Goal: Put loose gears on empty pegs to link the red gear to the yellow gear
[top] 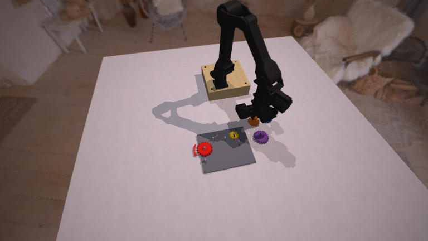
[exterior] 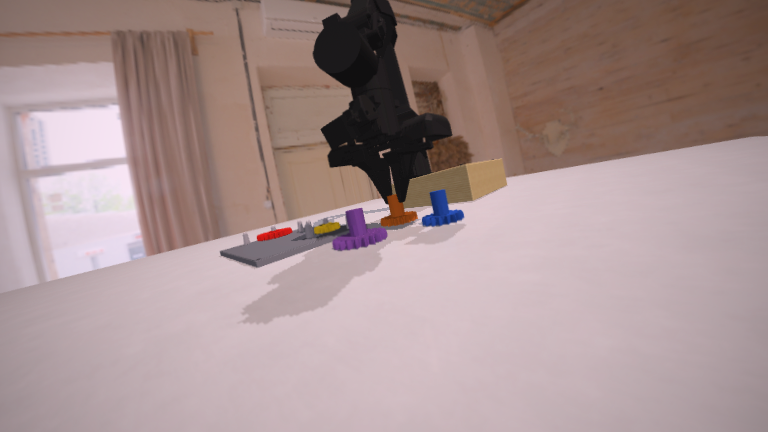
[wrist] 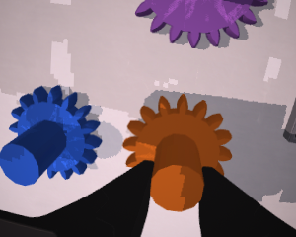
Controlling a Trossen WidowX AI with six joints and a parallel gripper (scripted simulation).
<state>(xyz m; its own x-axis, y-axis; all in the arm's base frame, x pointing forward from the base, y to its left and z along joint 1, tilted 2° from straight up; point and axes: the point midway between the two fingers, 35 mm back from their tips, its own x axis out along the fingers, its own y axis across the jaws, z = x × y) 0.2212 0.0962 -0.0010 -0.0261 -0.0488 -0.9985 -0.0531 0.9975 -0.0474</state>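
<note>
Now: the red gear 80 mm ahead of my gripper tip, 250 mm to the right of it and 20 mm below it. The rest, counted from my gripper tip: purple gear: 80 mm ahead, 20 mm below; then orange gear: 10 mm below; then blue gear: 10 mm behind, 70 mm to the left, 20 mm below.
</note>
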